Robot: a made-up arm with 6 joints. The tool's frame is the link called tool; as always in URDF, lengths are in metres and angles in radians. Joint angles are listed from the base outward. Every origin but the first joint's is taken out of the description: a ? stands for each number. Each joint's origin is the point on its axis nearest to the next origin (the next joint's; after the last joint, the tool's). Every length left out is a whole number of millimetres.
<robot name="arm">
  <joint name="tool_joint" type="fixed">
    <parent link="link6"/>
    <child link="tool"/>
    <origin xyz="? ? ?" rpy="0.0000 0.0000 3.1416"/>
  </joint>
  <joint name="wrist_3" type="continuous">
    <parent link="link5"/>
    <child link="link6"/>
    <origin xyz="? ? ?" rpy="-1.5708 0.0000 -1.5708"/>
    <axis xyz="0 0 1"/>
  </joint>
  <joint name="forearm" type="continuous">
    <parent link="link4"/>
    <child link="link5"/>
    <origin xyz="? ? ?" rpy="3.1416 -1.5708 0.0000"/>
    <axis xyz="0 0 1"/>
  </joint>
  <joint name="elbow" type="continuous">
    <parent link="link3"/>
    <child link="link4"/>
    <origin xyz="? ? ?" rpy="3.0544 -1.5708 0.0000"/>
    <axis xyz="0 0 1"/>
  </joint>
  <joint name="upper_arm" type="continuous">
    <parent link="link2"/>
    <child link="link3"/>
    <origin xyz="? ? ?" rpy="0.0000 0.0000 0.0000"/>
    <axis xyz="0 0 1"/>
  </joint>
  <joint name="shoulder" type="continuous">
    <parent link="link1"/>
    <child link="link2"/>
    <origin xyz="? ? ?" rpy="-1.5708 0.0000 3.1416"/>
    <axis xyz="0 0 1"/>
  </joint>
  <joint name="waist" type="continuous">
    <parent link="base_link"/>
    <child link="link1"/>
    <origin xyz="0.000 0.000 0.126" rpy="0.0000 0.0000 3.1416"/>
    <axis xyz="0 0 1"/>
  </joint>
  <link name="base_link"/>
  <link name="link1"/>
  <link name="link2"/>
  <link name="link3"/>
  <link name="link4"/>
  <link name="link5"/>
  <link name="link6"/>
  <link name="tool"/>
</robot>
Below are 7 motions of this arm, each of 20 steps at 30 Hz.
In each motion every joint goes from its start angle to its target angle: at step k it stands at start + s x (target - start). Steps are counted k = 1, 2, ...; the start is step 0. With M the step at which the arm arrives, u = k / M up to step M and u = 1 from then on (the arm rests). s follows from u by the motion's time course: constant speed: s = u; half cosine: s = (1 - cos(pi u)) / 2; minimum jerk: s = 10 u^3 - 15 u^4 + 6 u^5.
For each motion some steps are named. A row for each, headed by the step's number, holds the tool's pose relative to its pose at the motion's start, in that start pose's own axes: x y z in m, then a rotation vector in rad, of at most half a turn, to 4 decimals.
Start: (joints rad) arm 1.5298 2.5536 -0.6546 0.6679 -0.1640 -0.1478
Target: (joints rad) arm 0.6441 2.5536 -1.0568 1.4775 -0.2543 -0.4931
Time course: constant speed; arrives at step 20
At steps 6, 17, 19, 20:
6: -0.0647 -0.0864 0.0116 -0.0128 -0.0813 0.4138
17: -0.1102 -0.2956 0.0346 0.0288 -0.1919 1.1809
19: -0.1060 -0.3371 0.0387 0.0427 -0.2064 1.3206
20: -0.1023 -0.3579 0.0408 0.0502 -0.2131 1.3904

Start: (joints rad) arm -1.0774 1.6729 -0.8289 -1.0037 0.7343 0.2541
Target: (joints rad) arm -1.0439 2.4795 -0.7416 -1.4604 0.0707 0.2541
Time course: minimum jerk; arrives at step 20
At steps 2, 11, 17, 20:
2: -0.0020 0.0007 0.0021 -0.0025 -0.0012 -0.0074
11: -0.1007 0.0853 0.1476 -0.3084 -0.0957 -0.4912
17: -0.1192 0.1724 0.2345 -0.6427 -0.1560 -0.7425
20: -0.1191 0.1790 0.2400 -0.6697 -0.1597 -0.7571

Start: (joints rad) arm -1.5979 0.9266 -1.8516 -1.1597 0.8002 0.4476
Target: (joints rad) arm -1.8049 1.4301 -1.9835 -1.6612 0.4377 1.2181
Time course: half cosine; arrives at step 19
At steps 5, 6, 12, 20:
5: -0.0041 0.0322 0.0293 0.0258 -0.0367 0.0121
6: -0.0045 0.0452 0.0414 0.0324 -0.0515 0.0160
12: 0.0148 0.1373 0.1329 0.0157 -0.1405 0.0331
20: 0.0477 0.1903 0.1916 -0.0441 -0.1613 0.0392

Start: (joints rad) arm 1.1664 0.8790 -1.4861 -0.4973 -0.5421 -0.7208
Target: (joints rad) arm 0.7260 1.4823 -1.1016 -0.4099 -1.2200 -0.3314
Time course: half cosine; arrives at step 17
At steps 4, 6, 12, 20:
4: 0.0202 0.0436 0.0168 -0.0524 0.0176 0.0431
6: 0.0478 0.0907 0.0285 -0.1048 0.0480 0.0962
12: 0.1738 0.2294 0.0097 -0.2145 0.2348 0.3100
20: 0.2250 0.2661 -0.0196 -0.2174 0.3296 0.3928

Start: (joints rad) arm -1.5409 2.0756 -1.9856 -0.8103 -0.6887 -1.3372
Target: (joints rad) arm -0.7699 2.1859 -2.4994 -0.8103 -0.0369 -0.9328
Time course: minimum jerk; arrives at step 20
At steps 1, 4, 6, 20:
1: -0.0003 -0.0002 0.0002 0.0002 -0.0003 0.0006
4: -0.0156 -0.0096 0.0120 0.0078 -0.0129 0.0323
6: -0.0446 -0.0289 0.0317 0.0214 -0.0361 0.0921
20: -0.2730 -0.2428 0.0795 0.0810 -0.2297 0.6273

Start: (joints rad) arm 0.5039 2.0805 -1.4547 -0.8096 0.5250 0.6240
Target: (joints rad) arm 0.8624 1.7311 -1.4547 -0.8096 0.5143 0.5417
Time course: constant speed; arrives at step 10
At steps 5, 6, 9, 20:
5: -0.0128 0.0372 -0.1168 -0.0949 -0.2291 -0.1014
6: -0.0120 0.0423 -0.1402 -0.1158 -0.2747 -0.1194
9: -0.0034 0.0520 -0.2090 -0.1820 -0.4106 -0.1684
20: 0.0013 0.0533 -0.2313 -0.2053 -0.4556 -0.1830

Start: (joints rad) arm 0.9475 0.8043 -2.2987 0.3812 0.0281 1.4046
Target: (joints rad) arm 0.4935 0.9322 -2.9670 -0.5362 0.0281 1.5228
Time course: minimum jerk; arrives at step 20
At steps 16, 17, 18, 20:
16: 0.1548 0.0109 -0.0108 -0.5354 -0.0019 -1.1546
17: 0.1601 0.0094 -0.0123 -0.5557 -0.0048 -1.1908
18: 0.1632 0.0085 -0.0132 -0.5674 -0.0065 -1.2116
20: 0.1646 0.0081 -0.0136 -0.5731 -0.0074 -1.2215

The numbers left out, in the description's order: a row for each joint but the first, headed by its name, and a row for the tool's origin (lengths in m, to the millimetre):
tool: 0.000 0.000 0.000
wrist_3: 0.058 0.000 0.000
forearm: 0.000 0.000 0.000
elbow: 0.195 -0.034 0.000
upper_arm: -0.449 -0.061 0.000
shoulder: 0.000 0.000 0.000

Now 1 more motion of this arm.
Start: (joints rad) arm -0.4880 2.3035 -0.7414 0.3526 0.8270 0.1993
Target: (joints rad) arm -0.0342 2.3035 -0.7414 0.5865 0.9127 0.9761
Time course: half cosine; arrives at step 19
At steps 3, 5, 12, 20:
3: 0.0047 0.0085 0.0027 0.0092 0.0042 0.0361
5: 0.0129 0.0225 0.0077 0.0252 0.0102 0.0969
12: 0.0640 0.0886 0.0418 0.1206 0.0207 0.4230
20: 0.0969 0.1181 0.0656 0.1786 0.0088 0.6048

